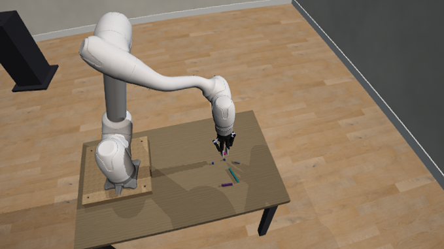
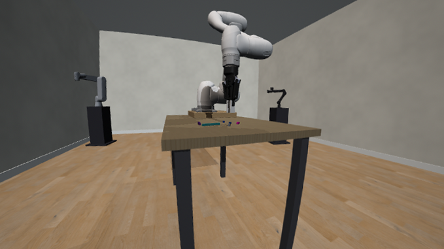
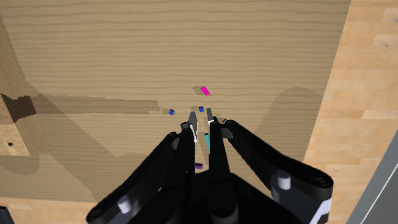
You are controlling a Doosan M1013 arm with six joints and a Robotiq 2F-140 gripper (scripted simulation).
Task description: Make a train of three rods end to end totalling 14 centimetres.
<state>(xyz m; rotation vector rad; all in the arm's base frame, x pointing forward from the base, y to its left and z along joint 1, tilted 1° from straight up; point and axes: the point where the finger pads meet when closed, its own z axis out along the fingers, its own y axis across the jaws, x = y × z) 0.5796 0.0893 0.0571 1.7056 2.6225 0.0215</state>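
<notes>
Now: hand 9 cm above the magenta rod and 4 cm to the right of it. Also, from my hand: purple rod: 16 cm to the right, 9 cm below; turquoise rod: 11 cm to the right, 9 cm below, 5 cm ahead; grey rod: 9 cm below, 7 cm ahead, 2 cm to the right.
</notes>
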